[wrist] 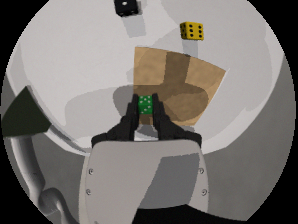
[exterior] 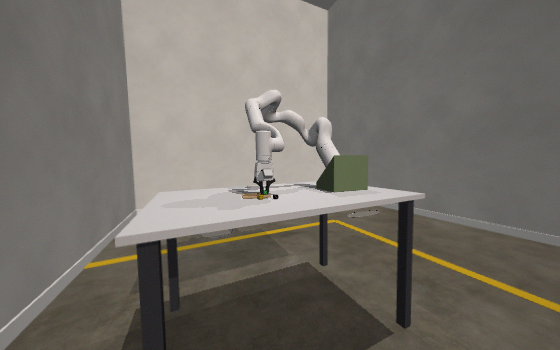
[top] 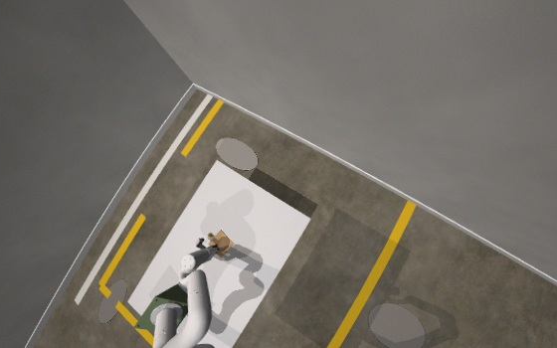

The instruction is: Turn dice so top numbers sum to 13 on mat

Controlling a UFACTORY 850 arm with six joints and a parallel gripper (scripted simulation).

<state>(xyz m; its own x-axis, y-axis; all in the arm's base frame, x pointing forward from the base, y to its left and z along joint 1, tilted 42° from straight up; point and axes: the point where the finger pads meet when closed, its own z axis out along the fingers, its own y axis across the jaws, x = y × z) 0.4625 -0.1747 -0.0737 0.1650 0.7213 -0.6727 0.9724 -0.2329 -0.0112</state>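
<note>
Right now my hand is 10 mm above the green die. The rest, counted from my hand: black die: 10 mm ahead, 130 mm to the left, 20 mm below; yellow die: 70 mm ahead, 90 mm to the left, 20 mm below; tan mat: 50 mm ahead, 10 mm to the right, 30 mm below.
</note>
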